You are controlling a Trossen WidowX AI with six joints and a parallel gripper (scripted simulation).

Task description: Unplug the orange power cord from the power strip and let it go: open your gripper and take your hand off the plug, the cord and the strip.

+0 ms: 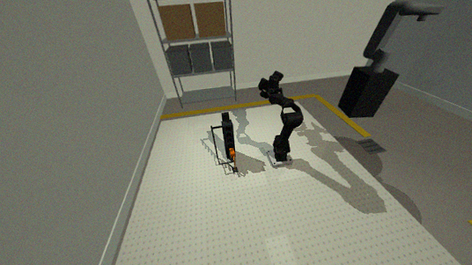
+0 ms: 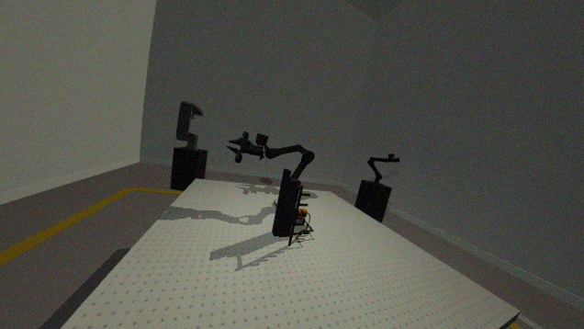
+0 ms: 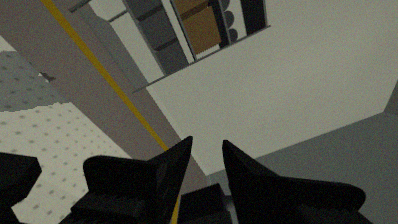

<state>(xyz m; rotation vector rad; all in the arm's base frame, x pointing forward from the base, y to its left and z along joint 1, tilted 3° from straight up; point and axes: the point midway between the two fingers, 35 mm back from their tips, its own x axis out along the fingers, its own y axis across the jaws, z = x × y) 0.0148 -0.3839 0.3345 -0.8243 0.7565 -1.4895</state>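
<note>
The orange plug is 43 cm to the left of my gripper tip, 27 cm ahead of it and 24 cm below it.
</note>
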